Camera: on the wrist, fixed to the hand. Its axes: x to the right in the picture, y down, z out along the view.
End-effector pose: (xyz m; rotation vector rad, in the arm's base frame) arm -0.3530 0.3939 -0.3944 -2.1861 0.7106 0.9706
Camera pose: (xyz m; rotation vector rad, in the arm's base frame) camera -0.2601 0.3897 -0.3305 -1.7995 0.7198 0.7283
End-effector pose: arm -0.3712 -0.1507 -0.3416 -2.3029 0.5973 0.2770
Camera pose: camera -0.3247 -0.1558 -0.2389 -1.8956 0.4768 0.1298
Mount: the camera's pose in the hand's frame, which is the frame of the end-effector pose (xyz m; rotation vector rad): 0.0049 -0.0817 -0.0777 0.4339 -0.0373 -0.0920
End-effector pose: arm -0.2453 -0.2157 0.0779 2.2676 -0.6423 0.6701
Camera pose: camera -0.2141 -0.1082 0.0926 2.6948 -0.4358 0.7826
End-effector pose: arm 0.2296 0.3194 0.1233 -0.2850 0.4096 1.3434
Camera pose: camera 0.3008 0.2735 0.0488 0.0810 0.6353 1.1348
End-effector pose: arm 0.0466 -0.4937 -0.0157 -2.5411 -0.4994 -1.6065
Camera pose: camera -0.0448 -0.4351 0.0153 -2.2513 -0.8726 -1.3015
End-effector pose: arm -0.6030 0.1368 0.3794 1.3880 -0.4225 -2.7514
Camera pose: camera -0.5366 0.1971 0.3109 -1.2491 0.8826 2.4563
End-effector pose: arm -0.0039 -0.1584 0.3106 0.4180 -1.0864 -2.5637
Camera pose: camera 0.0070 -0.1561 0.1983 0.5344 -1.6792 -2.4081
